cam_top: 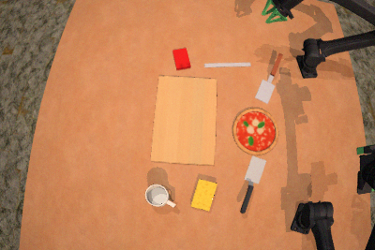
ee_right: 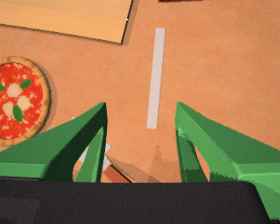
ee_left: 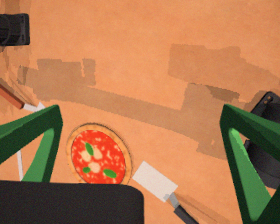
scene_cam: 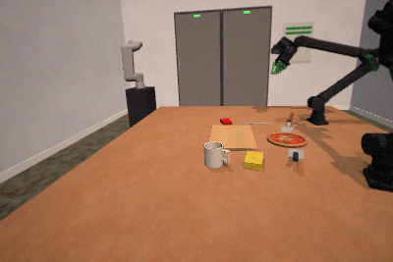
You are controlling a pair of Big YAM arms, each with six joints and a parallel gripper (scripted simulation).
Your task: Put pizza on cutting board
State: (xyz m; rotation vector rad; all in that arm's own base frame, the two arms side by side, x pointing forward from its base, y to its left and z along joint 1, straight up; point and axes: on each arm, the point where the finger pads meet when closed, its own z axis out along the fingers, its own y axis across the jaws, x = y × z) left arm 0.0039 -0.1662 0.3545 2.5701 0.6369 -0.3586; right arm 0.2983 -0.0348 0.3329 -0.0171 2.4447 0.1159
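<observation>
My right gripper is now 10 cm past the brown-handled turner, 7 cm to the right of it and 31 cm above it. Round my right hand: wooden cutting board (24 cm ahead, 30 cm to the left, 33 cm below); then pizza (5 cm behind, 32 cm to the left, 33 cm below); then thin grey strip (10 cm ahead, 3 cm to the left, 33 cm below).
</observation>
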